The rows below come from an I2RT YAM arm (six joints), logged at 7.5 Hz.
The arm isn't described. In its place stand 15 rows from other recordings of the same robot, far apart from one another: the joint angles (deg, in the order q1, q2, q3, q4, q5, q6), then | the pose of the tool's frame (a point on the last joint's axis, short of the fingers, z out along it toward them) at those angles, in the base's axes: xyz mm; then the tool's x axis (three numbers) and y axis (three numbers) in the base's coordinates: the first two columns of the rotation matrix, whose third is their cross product.
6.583, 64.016, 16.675, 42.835, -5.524, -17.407 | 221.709, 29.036, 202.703, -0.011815, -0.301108, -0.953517, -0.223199, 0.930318, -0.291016
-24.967, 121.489, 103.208, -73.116, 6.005, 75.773 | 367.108, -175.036, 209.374, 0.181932, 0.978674, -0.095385, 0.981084, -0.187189, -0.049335
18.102, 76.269, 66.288, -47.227, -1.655, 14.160 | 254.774, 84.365, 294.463, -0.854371, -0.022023, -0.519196, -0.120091, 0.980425, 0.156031
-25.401, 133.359, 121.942, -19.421, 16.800, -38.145 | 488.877, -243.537, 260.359, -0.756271, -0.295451, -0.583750, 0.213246, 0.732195, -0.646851
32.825, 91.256, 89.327, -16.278, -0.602, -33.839 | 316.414, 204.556, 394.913, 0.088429, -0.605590, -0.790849, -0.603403, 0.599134, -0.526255
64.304, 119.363, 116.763, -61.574, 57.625, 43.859 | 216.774, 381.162, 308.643, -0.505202, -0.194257, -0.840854, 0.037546, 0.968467, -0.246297
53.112, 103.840, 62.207, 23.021, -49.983, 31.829 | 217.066, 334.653, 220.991, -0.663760, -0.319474, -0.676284, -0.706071, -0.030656, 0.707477
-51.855, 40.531, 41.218, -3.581, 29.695, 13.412 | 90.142, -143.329, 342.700, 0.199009, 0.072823, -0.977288, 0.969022, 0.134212, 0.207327
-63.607, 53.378, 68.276, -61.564, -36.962, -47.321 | 87.701, -128.572, 371.842, -0.610528, -0.091177, -0.786729, 0.123154, 0.970339, -0.208028
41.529, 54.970, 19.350, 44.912, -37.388, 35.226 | 138.019, 151.109, 252.278, -0.463863, 0.201375, -0.862716, -0.866498, 0.099598, 0.489144
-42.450, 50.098, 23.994, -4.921, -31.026, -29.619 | 150.082, -112.416, 208.243, -0.455392, -0.157423, -0.876263, 0.031526, 0.980774, -0.192583
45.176, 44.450, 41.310, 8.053, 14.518, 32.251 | 138.520, 126.714, 354.156, -0.221393, 0.510066, -0.831155, -0.464008, 0.694542, 0.549826
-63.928, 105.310, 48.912, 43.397, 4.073, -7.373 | 165.605, -344.214, 172.641, -0.216938, 0.152125, -0.964259, 0.906042, 0.399047, -0.140885
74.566, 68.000, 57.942, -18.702, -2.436, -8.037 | 70.094, 259.575, 321.851, 0.009247, -0.491388, -0.870892, -0.981328, 0.162869, -0.102316
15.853, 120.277, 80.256, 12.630, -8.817, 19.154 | 456.644, 135.347, 179.659, -0.549588, 0.180984, -0.815597, -0.233460, 0.904089, 0.357937
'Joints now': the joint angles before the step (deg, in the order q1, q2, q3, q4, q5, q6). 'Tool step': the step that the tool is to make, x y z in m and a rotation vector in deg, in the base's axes. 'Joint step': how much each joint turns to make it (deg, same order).
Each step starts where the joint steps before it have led.
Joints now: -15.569, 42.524, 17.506, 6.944, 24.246, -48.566
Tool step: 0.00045, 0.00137, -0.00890, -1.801, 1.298, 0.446
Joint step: 0.626, 0.885, -1.940, 2.929, 0.814, -2.114
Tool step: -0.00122, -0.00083, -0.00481, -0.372, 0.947, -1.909
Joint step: 0.000, 0.417, -0.736, 0.319, 2.002, 0.033
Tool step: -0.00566, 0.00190, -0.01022, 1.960, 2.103, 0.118
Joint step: 0.022, -1.250, -1.368, -3.043, -0.560, 1.382
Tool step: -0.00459, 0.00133, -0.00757, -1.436, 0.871, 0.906
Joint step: -0.014, -1.325, -2.212, 1.326, -0.258, -2.052
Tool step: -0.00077, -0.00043, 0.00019, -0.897, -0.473, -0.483
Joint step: -0.093, -0.315, -0.420, 1.071, 0.631, -0.620
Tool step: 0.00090, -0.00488, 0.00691, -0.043, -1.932, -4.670
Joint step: -0.926, 0.669, 1.294, 0.306, 3.353, 1.971
